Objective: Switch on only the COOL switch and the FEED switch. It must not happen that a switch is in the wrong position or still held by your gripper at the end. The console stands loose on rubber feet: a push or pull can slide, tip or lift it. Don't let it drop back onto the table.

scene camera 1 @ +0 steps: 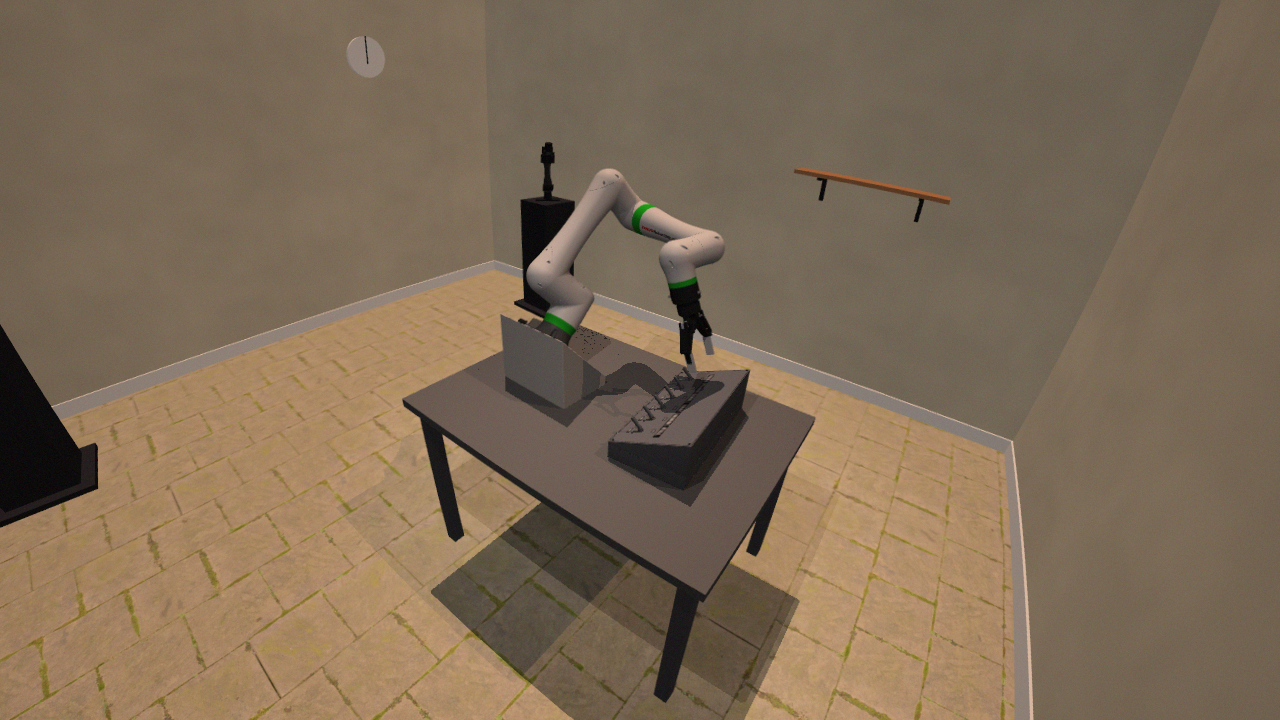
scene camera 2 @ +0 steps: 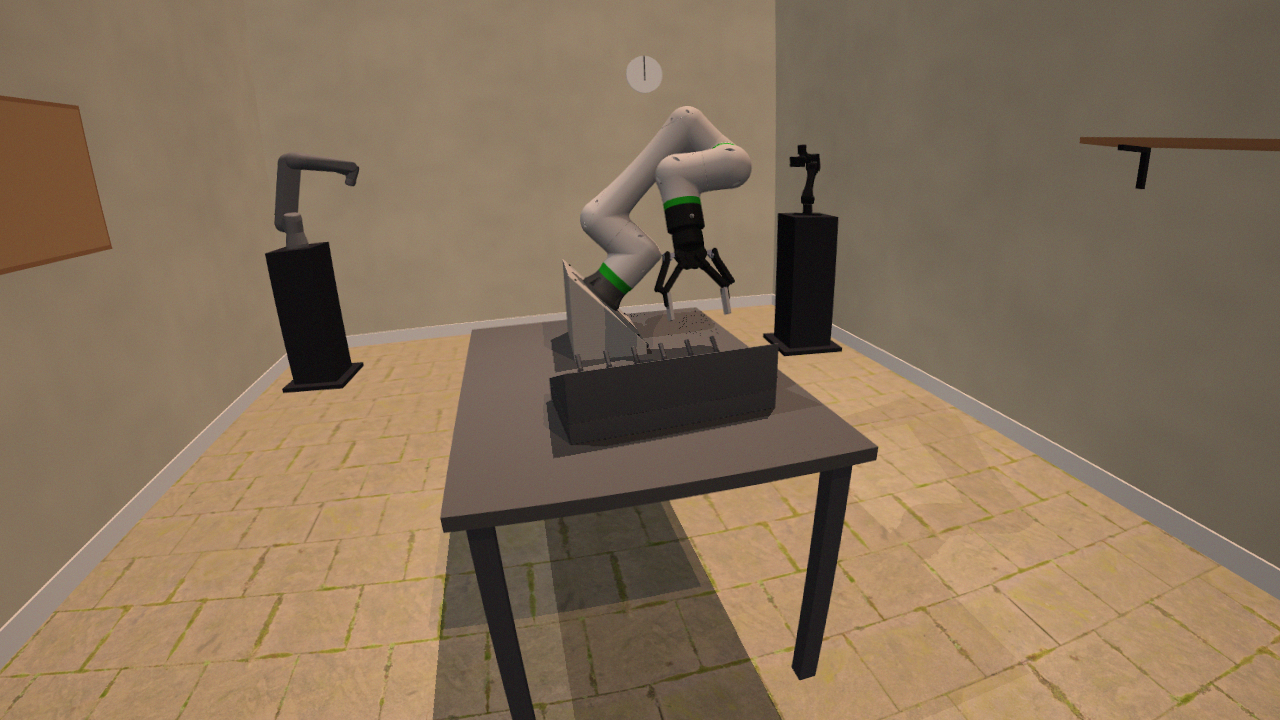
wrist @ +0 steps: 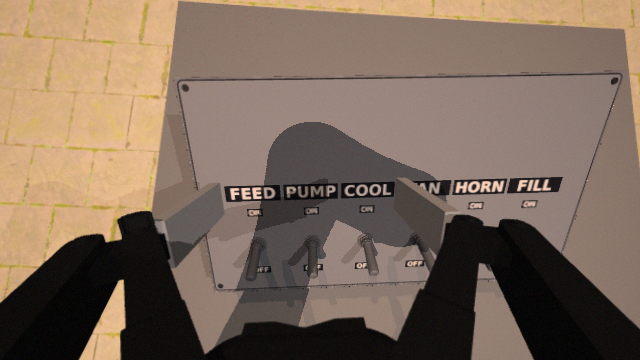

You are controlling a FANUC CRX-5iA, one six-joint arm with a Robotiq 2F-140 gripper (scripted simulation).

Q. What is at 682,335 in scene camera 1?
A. My gripper.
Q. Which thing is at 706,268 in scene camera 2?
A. My gripper.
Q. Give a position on a console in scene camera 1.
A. At 671,442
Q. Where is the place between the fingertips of my gripper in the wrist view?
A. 309,196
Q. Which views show the console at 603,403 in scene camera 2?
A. Scene camera 1, scene camera 2 and the wrist view: all of them.
